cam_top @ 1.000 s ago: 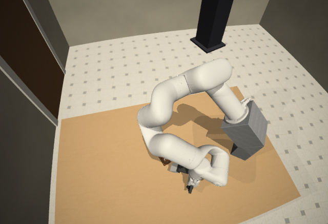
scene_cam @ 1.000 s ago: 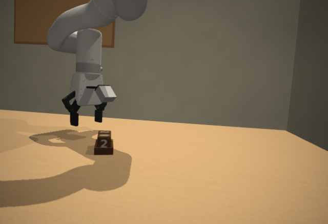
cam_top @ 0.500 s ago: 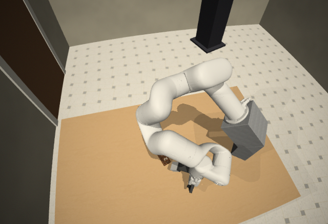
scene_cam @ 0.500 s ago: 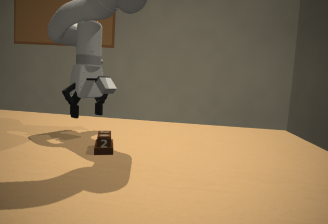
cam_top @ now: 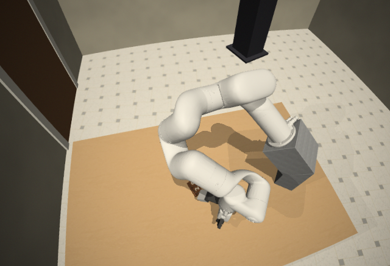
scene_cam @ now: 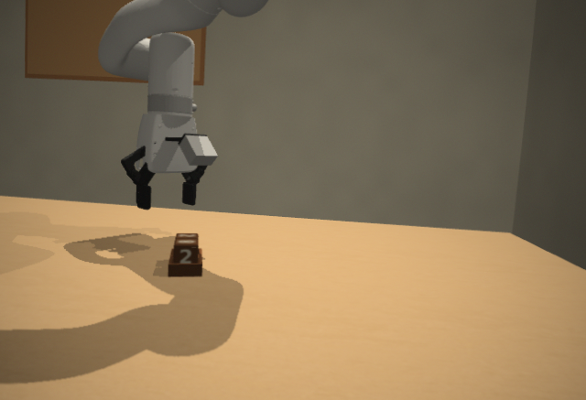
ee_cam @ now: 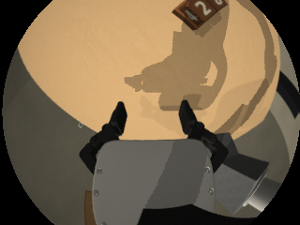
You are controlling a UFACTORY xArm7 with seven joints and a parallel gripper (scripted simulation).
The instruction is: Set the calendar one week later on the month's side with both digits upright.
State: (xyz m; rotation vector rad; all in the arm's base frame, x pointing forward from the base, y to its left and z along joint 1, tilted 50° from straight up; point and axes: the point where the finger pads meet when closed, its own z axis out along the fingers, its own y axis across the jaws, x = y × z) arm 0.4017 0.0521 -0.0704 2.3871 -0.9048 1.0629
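My hand is 170 mm to the left of the brown tray, 60 mm above it and 30 mm short of it.
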